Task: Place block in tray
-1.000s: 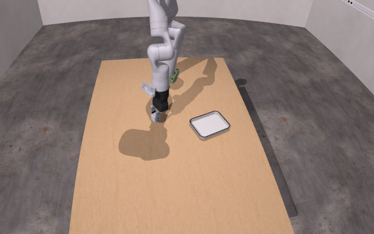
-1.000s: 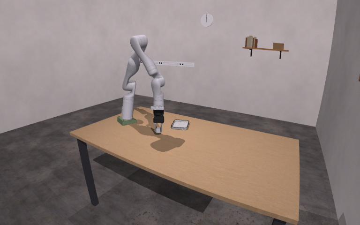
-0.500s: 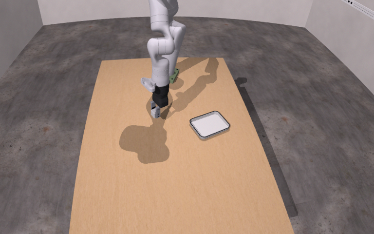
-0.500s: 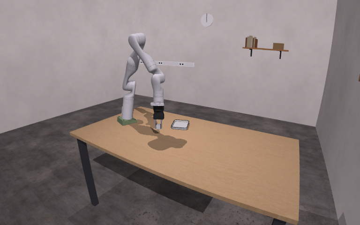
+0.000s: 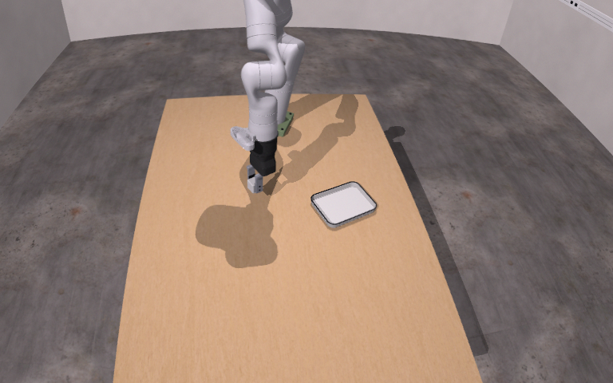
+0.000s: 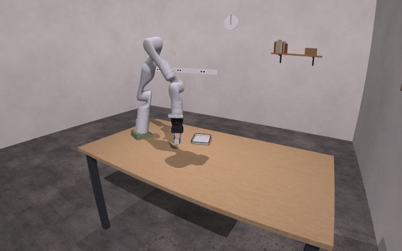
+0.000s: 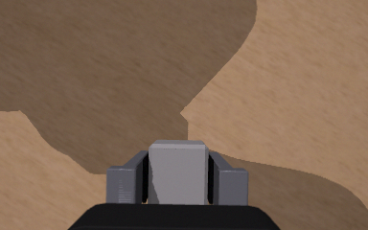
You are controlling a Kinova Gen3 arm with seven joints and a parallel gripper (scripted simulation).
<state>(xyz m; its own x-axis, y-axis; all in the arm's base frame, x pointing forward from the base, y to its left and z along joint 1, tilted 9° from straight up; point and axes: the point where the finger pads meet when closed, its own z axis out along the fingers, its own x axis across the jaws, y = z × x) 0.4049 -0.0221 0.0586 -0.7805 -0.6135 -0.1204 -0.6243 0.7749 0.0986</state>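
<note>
My gripper is now 26 cm to the right of the white tray, 7 cm above it and 1 cm past it. The rest, counted from my hand: block (1 cm below).
</note>
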